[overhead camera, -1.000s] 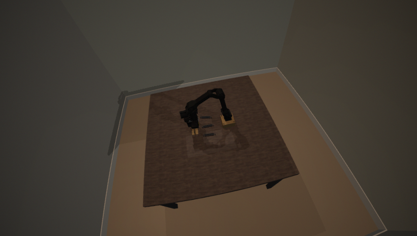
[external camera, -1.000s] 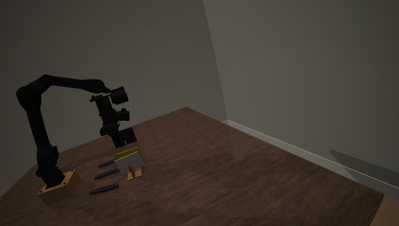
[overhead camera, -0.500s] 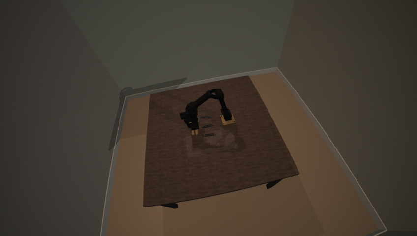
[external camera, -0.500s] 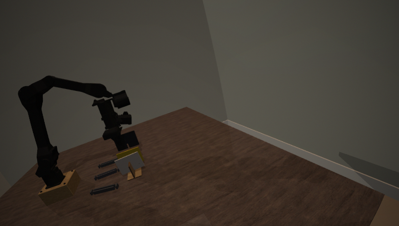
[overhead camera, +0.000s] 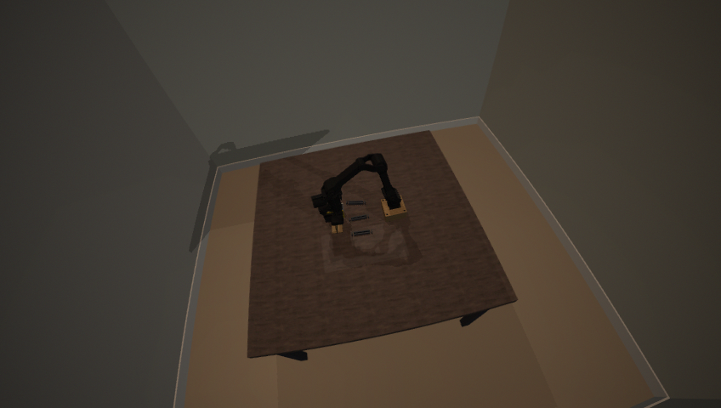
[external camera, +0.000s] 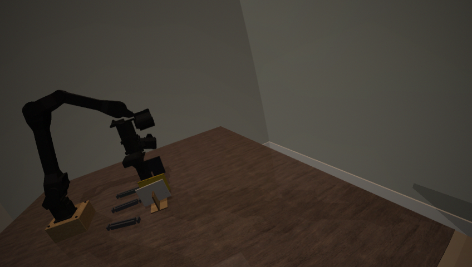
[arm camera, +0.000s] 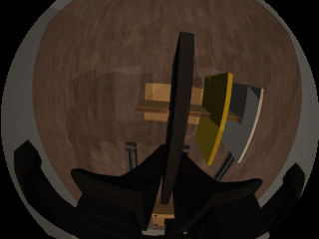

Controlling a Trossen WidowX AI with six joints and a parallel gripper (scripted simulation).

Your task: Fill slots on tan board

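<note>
Right now my gripper tip is 50 mm to the left of the yellow board, 50 mm above it and 20 mm short of it. Round my gripper tip: tan board 70 mm below, 50 mm to the right, 20 mm ahead; then dark board 30 mm ahead.
</note>
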